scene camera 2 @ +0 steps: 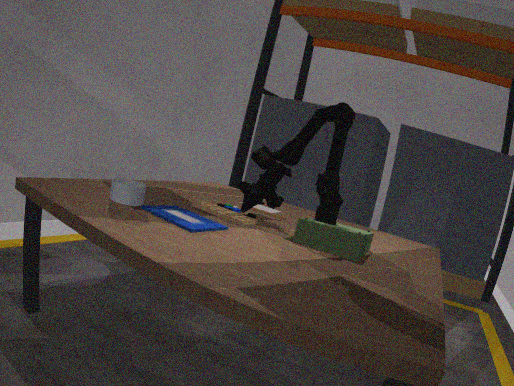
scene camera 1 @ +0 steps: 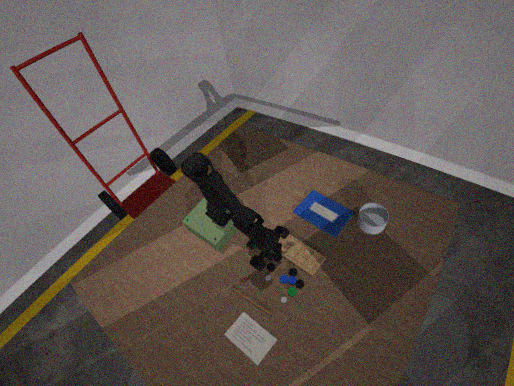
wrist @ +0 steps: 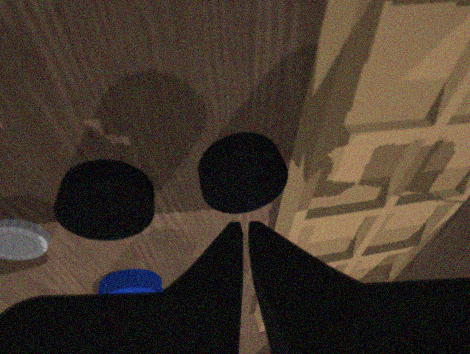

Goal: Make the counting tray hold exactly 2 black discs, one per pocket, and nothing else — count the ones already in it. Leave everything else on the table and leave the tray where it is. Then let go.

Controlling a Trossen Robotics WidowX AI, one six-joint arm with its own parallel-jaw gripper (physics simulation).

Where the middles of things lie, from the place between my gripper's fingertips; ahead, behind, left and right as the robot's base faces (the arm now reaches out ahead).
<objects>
Now: hand 40 mm short of the tan counting tray point(scene camera 1: 300, 254), 60 mm to the right of it and 10 mm above it. Also, from my hand: grey bowl point(scene camera 2: 124, 191) (260 mm ahead, 330 mm to the left, 10 mm above).
</objects>
